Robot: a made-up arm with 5 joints.
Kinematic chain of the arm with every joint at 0, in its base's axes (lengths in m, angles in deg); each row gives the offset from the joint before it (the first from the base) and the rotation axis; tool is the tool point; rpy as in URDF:
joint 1: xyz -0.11 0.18 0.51 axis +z
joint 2: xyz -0.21 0 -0.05 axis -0.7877 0.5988 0.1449
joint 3: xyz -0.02 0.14 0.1 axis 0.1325 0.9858 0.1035
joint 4: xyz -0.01 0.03 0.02 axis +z
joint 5: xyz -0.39 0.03 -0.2 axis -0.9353 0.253 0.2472
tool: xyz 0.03 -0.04 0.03 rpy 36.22 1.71 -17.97
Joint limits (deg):
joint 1: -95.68..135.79
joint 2: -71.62..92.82
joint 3: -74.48..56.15
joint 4: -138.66..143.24
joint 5: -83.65..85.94
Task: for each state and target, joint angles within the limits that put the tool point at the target. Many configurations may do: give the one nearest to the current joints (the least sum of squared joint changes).
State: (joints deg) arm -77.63 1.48 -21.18 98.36 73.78
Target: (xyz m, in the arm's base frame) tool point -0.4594 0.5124 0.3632
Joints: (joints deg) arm -49.93 -6.44 -4.82 51.60 83.86
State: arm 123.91 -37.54 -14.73 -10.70 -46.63
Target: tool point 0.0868 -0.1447 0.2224
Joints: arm 124.72 -27.58 -24.89 36.19 -34.47
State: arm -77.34 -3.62 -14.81 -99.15 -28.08
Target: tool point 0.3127 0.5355 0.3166
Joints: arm -69.97 9.25 -14.75 -96.59 -28.87
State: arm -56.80 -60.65 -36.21 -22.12 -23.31
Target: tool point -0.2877 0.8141 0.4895
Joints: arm -40.84 -56.65 6.89 -26.18 -25.93
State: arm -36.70 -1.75 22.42 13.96 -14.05
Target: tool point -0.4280 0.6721 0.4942
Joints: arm -58.02 0.88 15.54 25.86 -11.00
